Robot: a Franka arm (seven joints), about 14 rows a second.
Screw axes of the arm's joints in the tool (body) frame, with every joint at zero. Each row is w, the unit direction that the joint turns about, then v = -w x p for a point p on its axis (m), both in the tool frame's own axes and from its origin. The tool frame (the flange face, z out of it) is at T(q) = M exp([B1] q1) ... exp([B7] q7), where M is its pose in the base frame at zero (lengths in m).
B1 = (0, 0, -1, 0, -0.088, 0)
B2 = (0, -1, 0, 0.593, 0, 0.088)
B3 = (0, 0, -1, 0, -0.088, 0)
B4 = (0, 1, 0, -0.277, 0, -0.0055)
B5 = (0, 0, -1, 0, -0.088, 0)
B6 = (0, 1, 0, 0.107, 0, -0.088)
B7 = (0, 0, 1, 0, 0, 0)
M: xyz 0.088 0 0.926 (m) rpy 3.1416 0 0 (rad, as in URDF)
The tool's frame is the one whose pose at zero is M.
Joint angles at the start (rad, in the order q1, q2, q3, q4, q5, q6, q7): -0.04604, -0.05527, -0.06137, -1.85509, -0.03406, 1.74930, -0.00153
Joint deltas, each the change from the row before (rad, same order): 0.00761, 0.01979, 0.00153, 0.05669, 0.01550, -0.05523, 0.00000; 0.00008, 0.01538, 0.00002, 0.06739, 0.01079, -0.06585, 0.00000; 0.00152, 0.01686, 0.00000, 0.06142, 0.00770, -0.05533, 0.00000; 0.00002, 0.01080, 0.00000, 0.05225, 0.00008, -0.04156, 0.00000; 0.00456, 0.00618, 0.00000, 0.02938, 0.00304, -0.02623, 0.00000; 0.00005, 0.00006, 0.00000, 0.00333, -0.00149, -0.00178, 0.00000; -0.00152, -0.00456, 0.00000, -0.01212, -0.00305, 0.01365, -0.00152
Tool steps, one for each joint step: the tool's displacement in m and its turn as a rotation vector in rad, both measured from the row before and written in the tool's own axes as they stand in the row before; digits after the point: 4 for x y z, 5 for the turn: 0.0037, -0.0061, -0.0120, 0.01340, -0.01808, -0.00570; 0.0011, -0.0009, -0.0183, 0.00978, -0.01380, 0.00165; 0.0012, -0.0017, -0.0154, 0.00657, -0.01073, -0.00101; -0.0003, -0.0002, -0.0153, -0.00056, -0.00009, 0.00004; -0.0007, -0.0030, -0.0082, 0.00224, -0.00302, -0.00470; -0.0002, 0.0001, -0.0014, -0.00150, 0.00149, 0.00004; 0.0000, 0.0013, 0.0021, -0.00265, 0.00607, 0.00016
